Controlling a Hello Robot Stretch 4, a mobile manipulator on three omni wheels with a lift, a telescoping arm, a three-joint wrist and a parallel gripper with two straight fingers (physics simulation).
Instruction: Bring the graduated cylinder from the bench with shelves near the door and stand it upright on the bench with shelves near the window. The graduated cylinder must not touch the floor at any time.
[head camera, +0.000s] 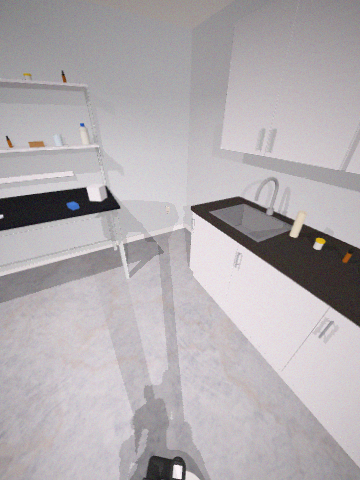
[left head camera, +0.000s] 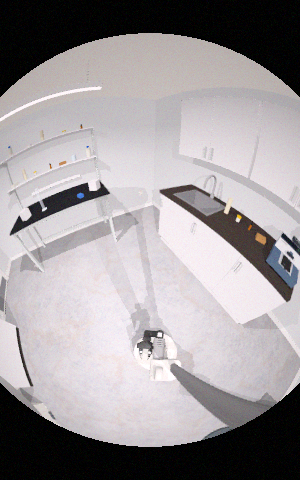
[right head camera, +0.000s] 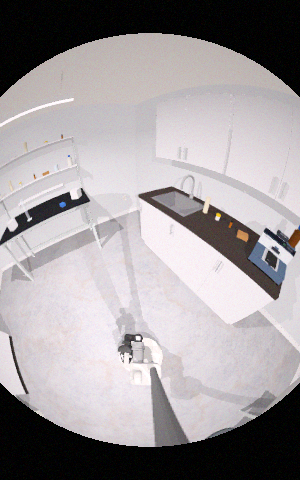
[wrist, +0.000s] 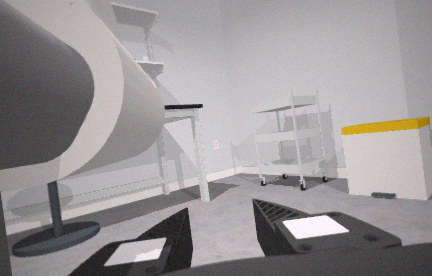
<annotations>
same spot on sink counter: (left head camera: 222, 254) = (head camera: 290, 304)
</annotations>
